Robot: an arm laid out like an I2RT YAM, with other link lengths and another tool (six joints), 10 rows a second.
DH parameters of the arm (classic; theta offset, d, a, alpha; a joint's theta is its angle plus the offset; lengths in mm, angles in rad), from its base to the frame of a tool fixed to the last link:
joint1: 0 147.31 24.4 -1.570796
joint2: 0 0 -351.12 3.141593
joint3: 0.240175 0 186.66 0
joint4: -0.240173 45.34 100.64 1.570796
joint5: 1.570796 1.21 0 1.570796
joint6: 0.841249 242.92 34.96 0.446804
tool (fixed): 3.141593 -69.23 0 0
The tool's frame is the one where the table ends.
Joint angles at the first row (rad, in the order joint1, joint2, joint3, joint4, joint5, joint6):
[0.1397, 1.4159, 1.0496, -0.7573, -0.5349, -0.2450]
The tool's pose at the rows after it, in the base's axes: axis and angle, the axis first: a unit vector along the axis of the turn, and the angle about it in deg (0 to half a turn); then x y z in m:
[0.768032 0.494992 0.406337 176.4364 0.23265 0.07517 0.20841]
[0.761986 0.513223 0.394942 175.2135 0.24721 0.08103 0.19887]
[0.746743 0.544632 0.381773 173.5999 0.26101 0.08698 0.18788]
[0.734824 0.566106 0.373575 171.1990 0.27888 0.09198 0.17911]
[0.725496 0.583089 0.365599 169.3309 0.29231 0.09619 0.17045]
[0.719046 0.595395 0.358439 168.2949 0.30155 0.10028 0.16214]
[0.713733 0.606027 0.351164 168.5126 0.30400 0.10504 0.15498]
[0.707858 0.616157 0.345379 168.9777 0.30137 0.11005 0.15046]
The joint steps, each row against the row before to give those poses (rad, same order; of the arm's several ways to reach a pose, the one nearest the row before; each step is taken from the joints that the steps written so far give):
[0.0522, 0.0494, 0.0235, 0.0140, 0.0375, -0.0182]
[0.0403, 0.0569, 0.0175, 0.0259, 0.0440, -0.0031]
[0.0470, 0.0614, 0.0265, 0.0106, 0.0533, -0.0305]
[0.0368, 0.0573, 0.0321, 0.0190, 0.0592, -0.0161]
[0.0280, 0.0476, 0.0218, 0.0170, 0.0467, -0.0131]
[0.0199, 0.0396, 0.0130, 0.0156, 0.0294, -0.0091]
[0.0161, 0.0283, 0.0046, 0.0060, 0.0070, -0.0084]
[0.0199, 0.0121, -0.0038, 0.0010, 0.0031, -0.0047]

